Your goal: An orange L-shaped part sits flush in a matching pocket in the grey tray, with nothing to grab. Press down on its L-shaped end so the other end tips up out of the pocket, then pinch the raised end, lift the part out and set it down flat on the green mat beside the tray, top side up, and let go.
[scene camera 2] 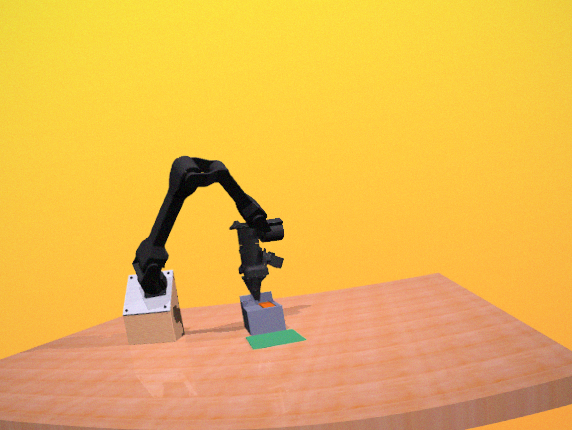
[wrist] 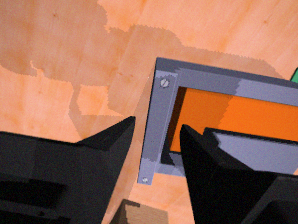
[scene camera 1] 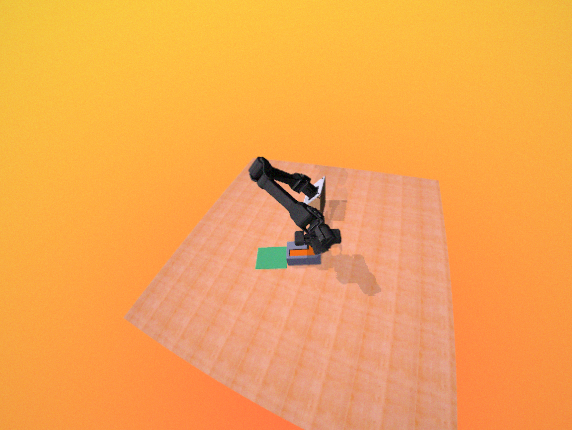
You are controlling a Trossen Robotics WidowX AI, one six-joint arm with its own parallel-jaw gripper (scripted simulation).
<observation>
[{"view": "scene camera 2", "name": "gripper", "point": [256, 300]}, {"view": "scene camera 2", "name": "green mat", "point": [288, 336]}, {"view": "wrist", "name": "gripper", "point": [158, 125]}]
</observation>
